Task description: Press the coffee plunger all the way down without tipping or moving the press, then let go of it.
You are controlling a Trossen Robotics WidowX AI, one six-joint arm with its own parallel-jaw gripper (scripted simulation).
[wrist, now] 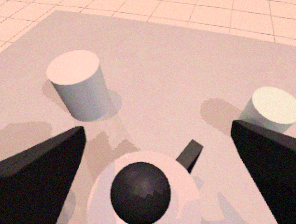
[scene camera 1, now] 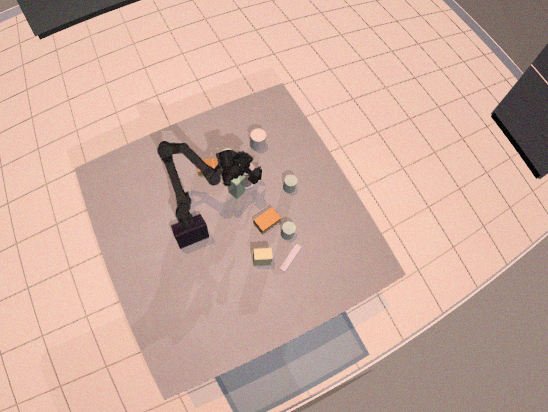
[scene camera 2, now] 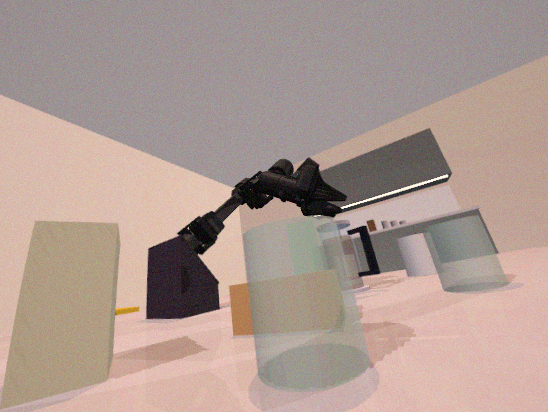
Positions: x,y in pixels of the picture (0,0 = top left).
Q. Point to an orange box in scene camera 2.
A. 240,307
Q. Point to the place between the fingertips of my gripper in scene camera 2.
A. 343,205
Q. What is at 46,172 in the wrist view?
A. My gripper.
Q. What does my gripper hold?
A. Nothing.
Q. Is my gripper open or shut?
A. Open.
